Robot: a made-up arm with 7 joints.
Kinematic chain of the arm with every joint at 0, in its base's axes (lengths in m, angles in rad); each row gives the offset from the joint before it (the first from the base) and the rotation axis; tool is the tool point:
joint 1: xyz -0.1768 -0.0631 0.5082 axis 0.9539 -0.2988 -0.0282
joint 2: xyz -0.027 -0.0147 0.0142 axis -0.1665 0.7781 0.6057
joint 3: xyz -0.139 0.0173 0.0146 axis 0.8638 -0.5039 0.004
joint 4: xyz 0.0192 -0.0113 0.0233 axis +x
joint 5: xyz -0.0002 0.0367 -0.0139 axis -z
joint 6: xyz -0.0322 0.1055 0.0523 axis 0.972 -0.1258 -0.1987
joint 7: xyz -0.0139 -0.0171 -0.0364 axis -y
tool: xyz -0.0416 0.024 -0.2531
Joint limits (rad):
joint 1: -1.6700..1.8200
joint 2: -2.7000..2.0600
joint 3: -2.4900..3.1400
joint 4: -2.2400..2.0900
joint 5: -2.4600..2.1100
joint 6: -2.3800..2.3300
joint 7: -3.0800..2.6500
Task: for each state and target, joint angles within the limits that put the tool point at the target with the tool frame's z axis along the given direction. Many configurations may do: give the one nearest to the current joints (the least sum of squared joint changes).
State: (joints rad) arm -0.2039 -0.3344 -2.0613 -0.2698 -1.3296 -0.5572 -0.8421
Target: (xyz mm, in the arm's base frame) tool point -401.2 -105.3 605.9 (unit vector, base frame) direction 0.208 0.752 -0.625
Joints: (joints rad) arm -0.3701 -0.7610 -1.6001 -0.2149 -0.8436 -0.8116 -0.0823
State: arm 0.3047 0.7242 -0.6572 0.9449 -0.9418 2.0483 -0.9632
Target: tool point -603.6 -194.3 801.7 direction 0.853 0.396 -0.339
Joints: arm -0.0316 0.4001 -0.1851 0.9399 -0.9095 1.6327 -1.1989
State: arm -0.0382 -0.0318 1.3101 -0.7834 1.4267 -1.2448 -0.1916
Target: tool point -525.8 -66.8 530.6 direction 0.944 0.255 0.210
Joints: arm 0.4783 0.5323 0.8721 -1.2950 1.3092 -1.5104 -0.1950
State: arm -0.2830 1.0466 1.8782 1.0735 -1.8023 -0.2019 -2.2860
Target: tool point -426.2 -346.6 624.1 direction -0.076 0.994 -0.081
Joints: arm -0.0810 0.2997 1.2155 0.4336 -1.4070 0.1954 -3.0800
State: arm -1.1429 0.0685 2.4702 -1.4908 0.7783 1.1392 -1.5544
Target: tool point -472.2 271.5 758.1 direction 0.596 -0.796 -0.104
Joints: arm -1.1192 0.3520 2.6885 -0.6204 0.4146 1.2029 -1.4956
